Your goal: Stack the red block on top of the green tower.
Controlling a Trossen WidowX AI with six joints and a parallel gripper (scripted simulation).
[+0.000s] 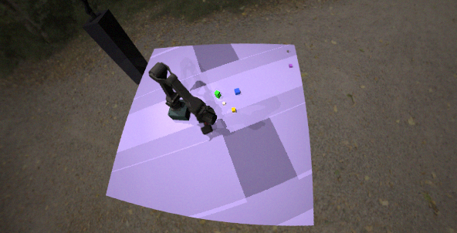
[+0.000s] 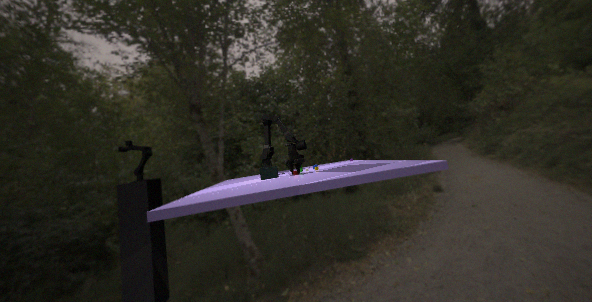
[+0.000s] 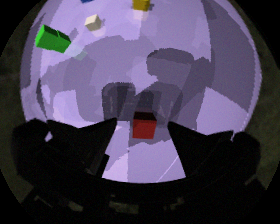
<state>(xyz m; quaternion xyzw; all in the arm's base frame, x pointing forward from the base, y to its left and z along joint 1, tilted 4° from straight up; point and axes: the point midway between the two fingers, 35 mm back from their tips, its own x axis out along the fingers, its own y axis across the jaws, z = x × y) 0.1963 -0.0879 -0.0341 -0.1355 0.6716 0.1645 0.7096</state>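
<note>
My gripper tip is 1 cm below the red block. Round my gripper tip: yellow block: 17 cm ahead, 10 cm to the left, 1 cm above; blue block: 19 cm ahead, 23 cm to the left, 1 cm above; small white block: 11 cm ahead, 14 cm to the left.
</note>
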